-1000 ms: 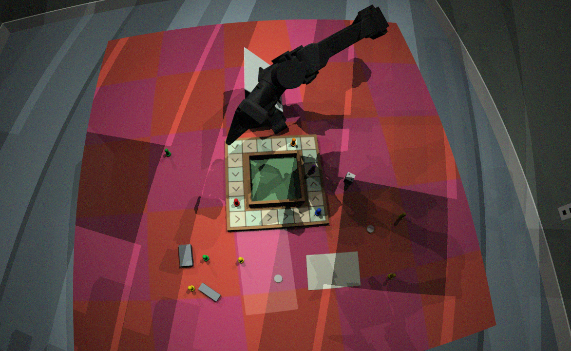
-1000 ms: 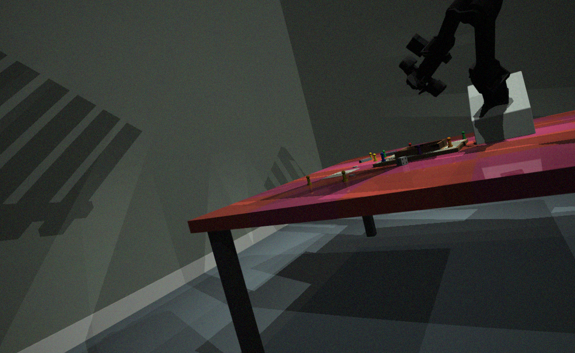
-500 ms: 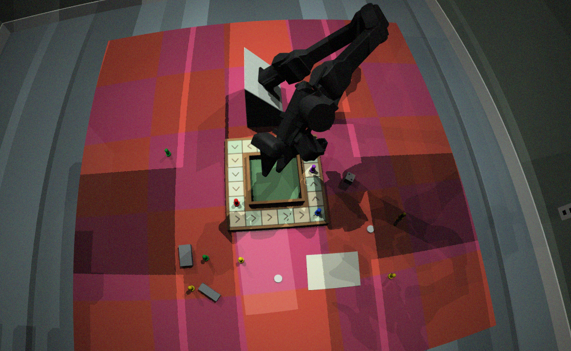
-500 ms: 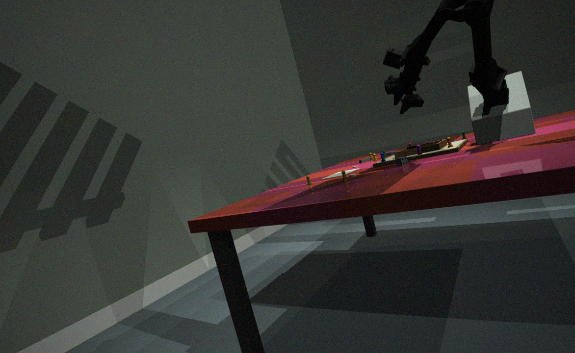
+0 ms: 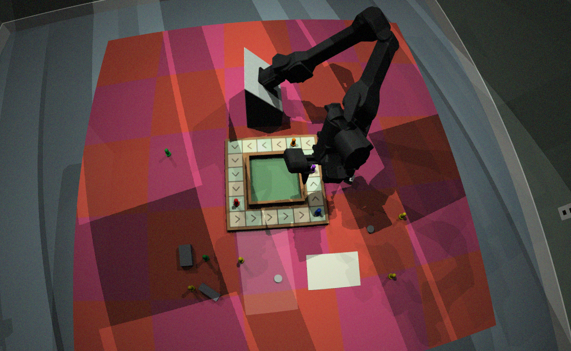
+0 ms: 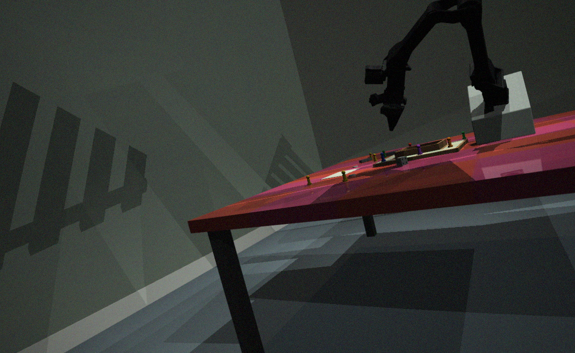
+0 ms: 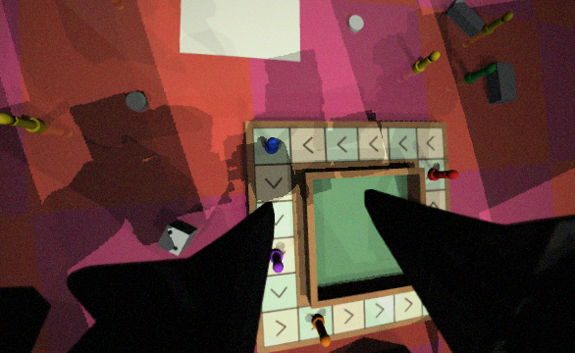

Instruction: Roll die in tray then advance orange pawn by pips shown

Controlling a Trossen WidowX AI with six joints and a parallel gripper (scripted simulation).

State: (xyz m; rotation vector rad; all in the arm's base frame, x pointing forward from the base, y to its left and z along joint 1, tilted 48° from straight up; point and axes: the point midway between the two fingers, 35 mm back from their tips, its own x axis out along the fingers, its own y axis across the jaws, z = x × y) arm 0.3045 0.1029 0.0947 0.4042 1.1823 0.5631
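Right now my gripper tip is 6 cm past the grey-white die, 13 cm to the right of it and 11 cm above it. Also, from my gripper tip: purple pawn (8 cm behind, 1 cm to the left, 9 cm below); blue pawn (5 cm ahead, 3 cm to the left, 9 cm below); green tray (5 cm behind, 10 cm to the right, 11 cm below).
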